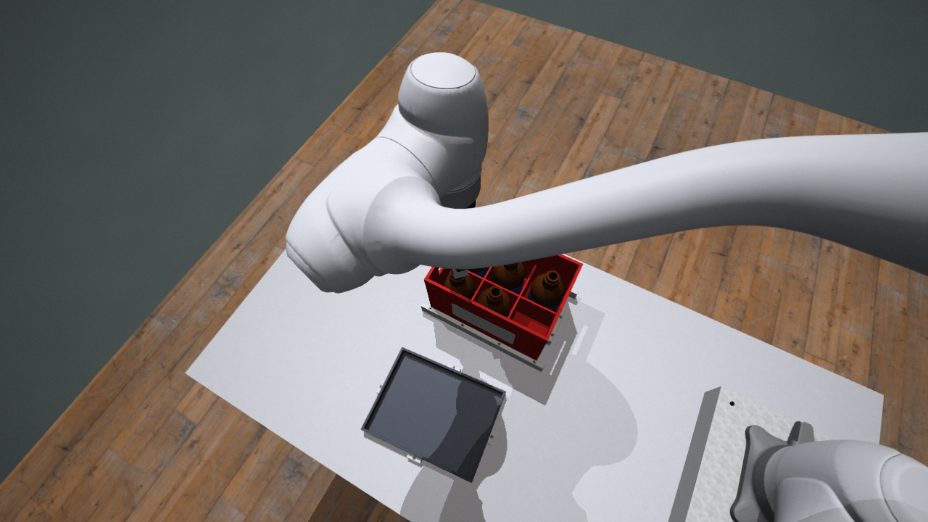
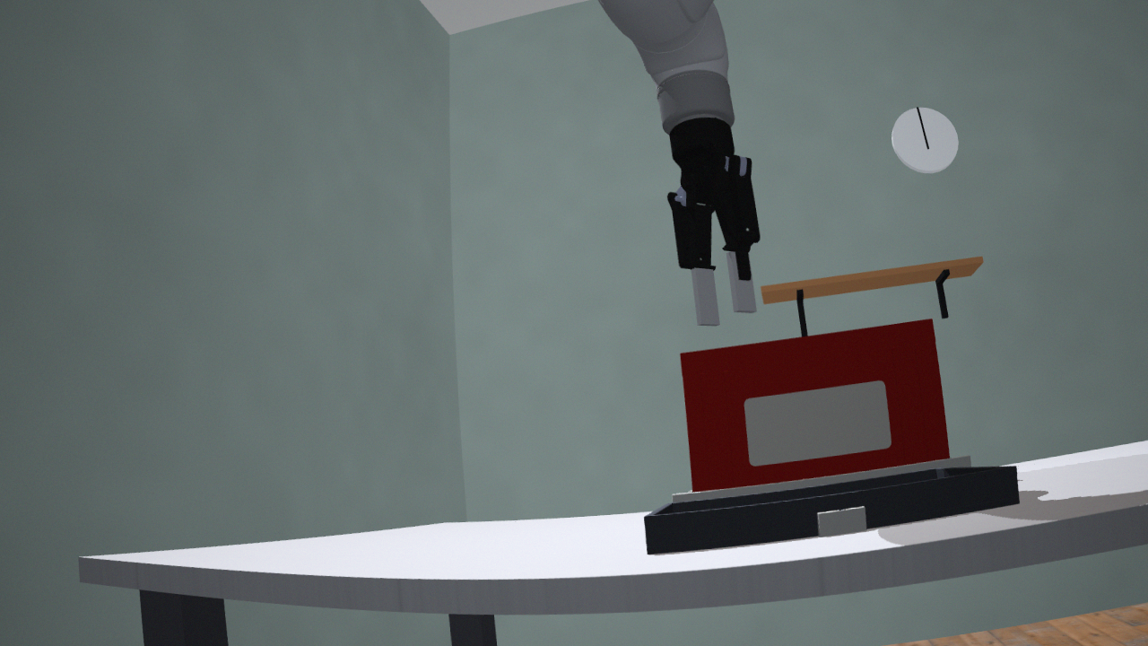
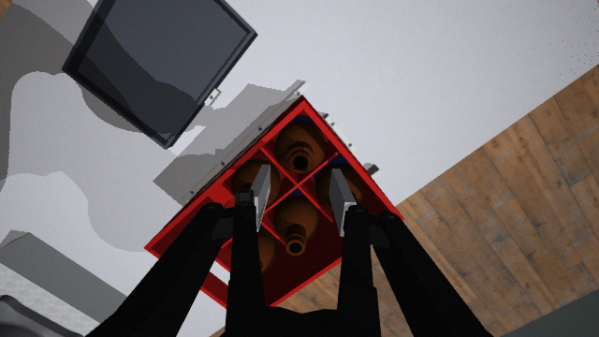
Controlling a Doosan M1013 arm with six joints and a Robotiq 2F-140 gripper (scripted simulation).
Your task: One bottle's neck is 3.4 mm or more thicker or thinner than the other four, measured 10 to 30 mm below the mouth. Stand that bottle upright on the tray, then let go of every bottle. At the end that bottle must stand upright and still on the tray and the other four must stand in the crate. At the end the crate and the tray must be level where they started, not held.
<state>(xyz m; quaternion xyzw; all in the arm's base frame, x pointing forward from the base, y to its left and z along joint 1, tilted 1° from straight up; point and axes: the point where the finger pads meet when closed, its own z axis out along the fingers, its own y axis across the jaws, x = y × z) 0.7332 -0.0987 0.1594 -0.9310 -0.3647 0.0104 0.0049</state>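
My hand is 160 mm above the crate, 90 mm past it and 40 mm to the left of it. The rest, counted from my hand: dark tray 250 mm to the left, 230 mm below, 70 mm behind.
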